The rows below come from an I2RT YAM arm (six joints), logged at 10 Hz.
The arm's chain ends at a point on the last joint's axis. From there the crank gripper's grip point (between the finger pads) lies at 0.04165 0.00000 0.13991 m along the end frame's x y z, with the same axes.
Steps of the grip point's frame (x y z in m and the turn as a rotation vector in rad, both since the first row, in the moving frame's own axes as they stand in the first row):
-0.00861 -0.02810 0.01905 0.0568 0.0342 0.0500
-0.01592 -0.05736 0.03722 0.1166 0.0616 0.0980
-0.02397 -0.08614 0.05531 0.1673 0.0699 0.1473
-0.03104 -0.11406 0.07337 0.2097 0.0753 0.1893
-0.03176 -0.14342 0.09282 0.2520 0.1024 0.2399
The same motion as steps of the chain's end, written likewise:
-0.01351 -0.02240 0.02072 0.0568 0.0342 0.0500
-0.02502 -0.04575 0.04075 0.1166 0.0616 0.0980
-0.03483 -0.06998 0.05997 0.1673 0.0699 0.1473
-0.04332 -0.09423 0.07909 0.2097 0.0753 0.1893
-0.04856 -0.12094 0.10087 0.2520 0.1024 0.2399

